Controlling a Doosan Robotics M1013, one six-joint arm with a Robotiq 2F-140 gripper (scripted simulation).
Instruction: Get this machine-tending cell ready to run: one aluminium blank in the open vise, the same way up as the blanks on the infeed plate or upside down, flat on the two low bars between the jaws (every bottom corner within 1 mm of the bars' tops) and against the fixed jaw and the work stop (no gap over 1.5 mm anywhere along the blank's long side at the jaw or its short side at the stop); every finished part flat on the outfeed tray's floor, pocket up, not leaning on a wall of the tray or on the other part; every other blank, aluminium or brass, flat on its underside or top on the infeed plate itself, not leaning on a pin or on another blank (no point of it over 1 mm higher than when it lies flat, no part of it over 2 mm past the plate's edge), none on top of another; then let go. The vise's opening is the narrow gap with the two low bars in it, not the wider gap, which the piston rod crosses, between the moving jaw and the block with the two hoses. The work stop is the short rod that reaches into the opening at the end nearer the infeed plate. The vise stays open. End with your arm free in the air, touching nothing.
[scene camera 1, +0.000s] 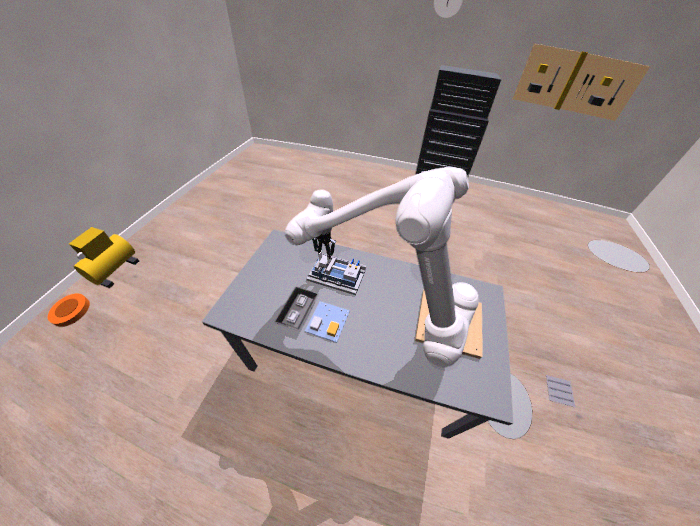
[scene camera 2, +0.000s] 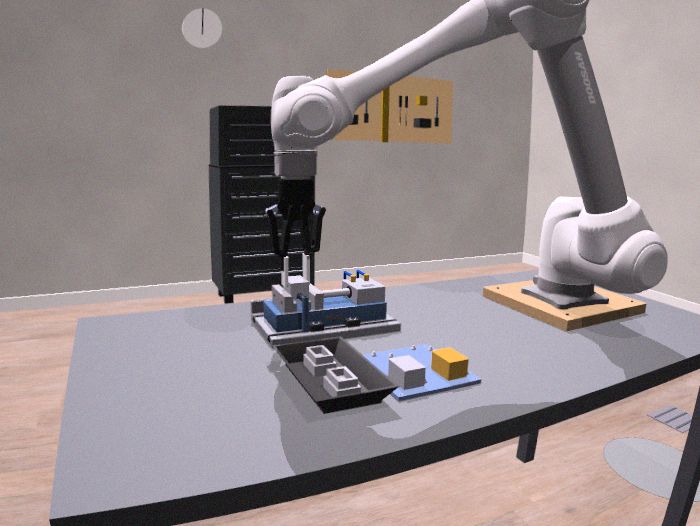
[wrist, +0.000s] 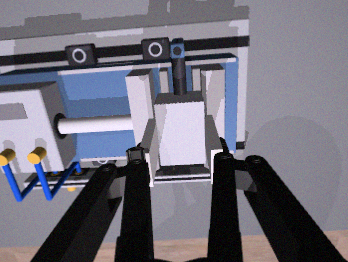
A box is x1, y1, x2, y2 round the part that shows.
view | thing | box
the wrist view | my gripper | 30, 115, 347, 261
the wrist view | aluminium blank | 154, 90, 205, 165
